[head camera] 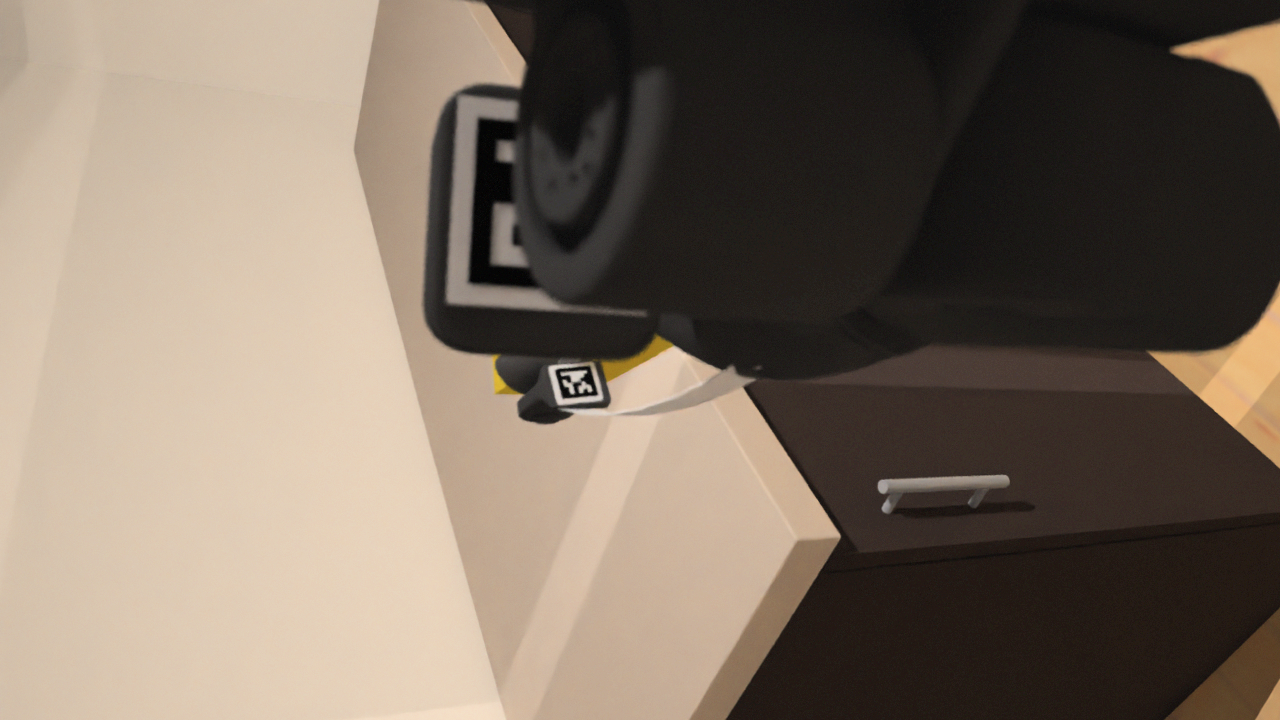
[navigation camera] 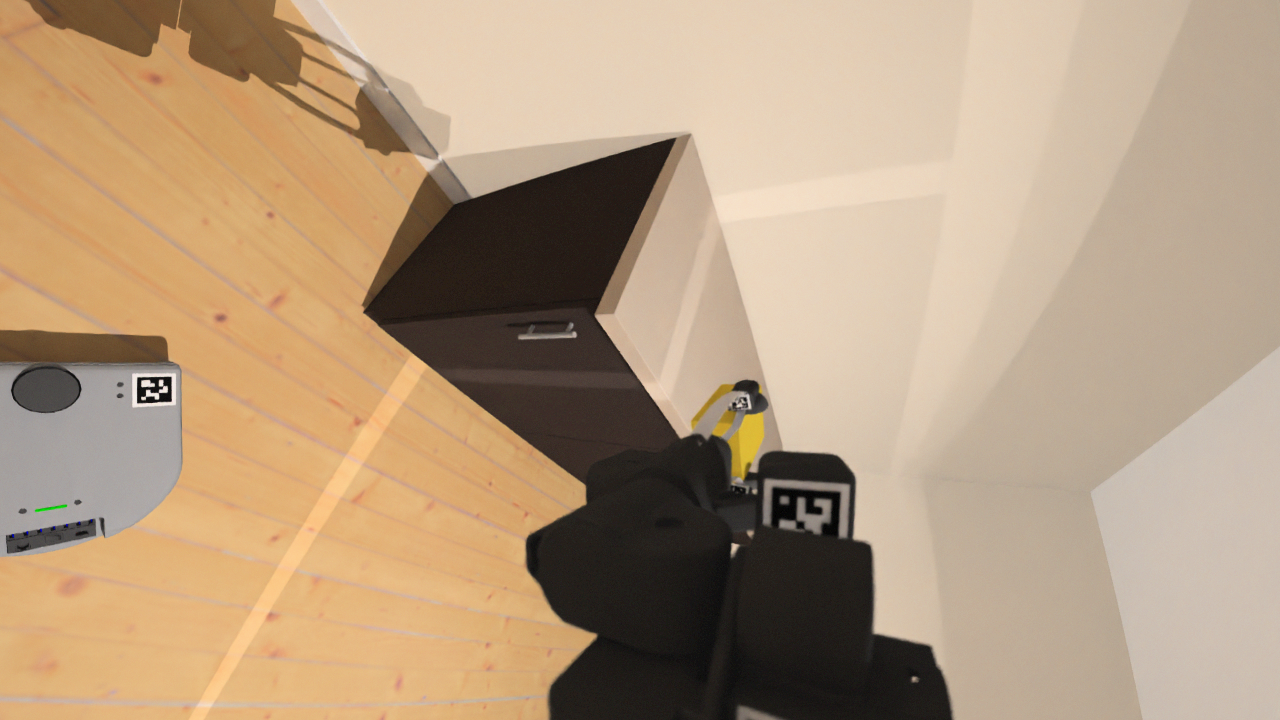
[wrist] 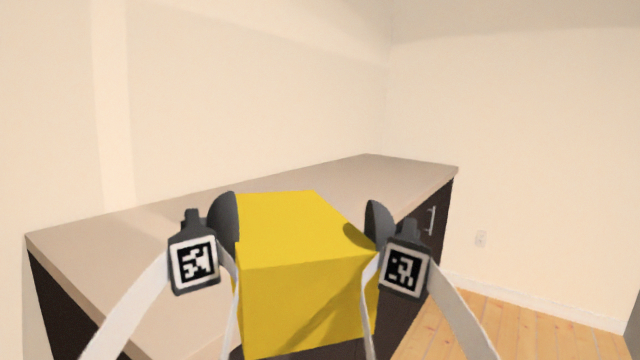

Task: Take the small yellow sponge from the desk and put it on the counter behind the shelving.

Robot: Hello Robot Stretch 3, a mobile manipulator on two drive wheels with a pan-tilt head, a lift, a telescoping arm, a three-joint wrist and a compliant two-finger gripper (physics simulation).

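Places are measured from the robot's base along level axes (x ahead, y up, z right), in centimetres.
Pixels of known places: gripper, fingertip midpoint: [navigation camera: 750,434] [wrist: 296,221]; robot's base, origin of the base link: [navigation camera: 49,387].
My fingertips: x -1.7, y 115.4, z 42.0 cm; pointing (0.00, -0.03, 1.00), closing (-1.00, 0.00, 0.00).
Ahead of a thing's pixels: the offset from my fingertips to its top centre. "pt": to the spot under its first point. Level surfaces: height alone.
The small yellow sponge {dz -0.3, dx +0.5, dy +0.4 cm} [head camera: 633,360] [navigation camera: 750,438] [wrist: 305,295] is a yellow block between the two fingertips of my gripper [navigation camera: 744,442] [wrist: 296,221], which is shut on it. The counter {dy -24.4 cm} [head camera: 662,501] [navigation camera: 673,259] [wrist: 145,255] has a light beige top on a dark cabinet and stands along the wall. In the head and navigation views the sponge overlaps the countertop; in the wrist view it covers part of the front edge. I cannot tell its exact height above the top. My wrist hides much of the sponge in the head view. The desk and the shelving do not show.
The cream wall [head camera: 223,376] [navigation camera: 841,295] [wrist: 260,110] rises directly behind the counter. Cabinet handles {pt dz +15.0, dx +12.2, dy -40.6 cm} [head camera: 944,484] [navigation camera: 547,335] [wrist: 432,221] stick out from the dark front. My base [navigation camera: 98,447] stands on the wooden floor {dy -115.4 cm} [navigation camera: 268,429] [wrist: 490,330]. A wall socket [wrist: 480,238] is beyond the counter's far end.
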